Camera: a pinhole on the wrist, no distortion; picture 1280 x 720 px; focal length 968.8 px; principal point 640.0 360.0 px. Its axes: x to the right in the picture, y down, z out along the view. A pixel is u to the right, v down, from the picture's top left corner.
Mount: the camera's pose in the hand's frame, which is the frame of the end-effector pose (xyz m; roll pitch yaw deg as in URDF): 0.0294 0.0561 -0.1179 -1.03 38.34 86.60
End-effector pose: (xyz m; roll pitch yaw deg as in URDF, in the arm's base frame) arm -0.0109 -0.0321 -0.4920 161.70 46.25 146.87
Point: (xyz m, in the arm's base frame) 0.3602 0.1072 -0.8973
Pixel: 112 183
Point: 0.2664 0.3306 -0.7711
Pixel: 567 117
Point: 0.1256 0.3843 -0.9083
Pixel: outside the picture
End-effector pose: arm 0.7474 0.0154 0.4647 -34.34 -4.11 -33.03
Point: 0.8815 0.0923 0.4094
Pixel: 543 165
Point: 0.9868 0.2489 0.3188
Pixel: 1013 296
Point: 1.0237 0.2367 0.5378
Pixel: 457 160
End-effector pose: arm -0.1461 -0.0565 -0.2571 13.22 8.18 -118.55
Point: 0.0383 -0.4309 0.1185
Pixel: 684 117
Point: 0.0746 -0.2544 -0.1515
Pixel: 968 314
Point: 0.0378 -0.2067 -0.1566
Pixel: 828 387
